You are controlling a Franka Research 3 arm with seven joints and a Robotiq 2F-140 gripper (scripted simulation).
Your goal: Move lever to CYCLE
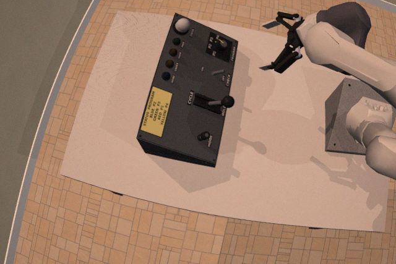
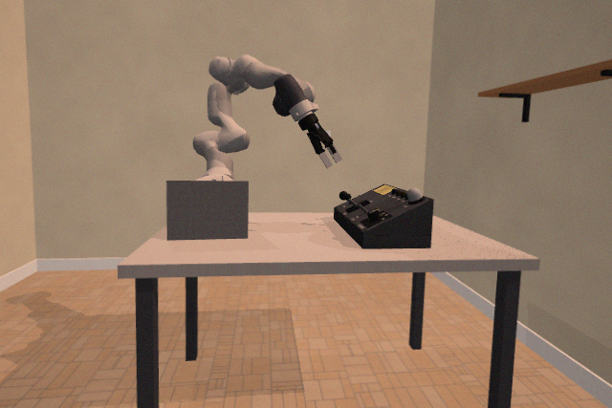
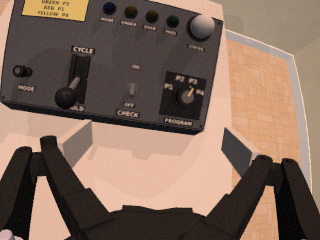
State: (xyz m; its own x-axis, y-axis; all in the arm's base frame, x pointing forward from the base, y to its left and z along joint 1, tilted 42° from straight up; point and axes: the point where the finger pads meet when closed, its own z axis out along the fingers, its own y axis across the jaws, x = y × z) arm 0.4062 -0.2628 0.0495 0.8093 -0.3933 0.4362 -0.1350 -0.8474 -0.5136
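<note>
My hand is 180 mm short of the dark console, 50 mm to the right of it and 210 mm above it. Round my hand: mode knob 180 mm ahead, 240 mm to the left, 180 mm below; then check toggle 140 mm ahead, 190 mm below; then program dial 130 mm ahead, 120 mm to the right, 180 mm below.
</note>
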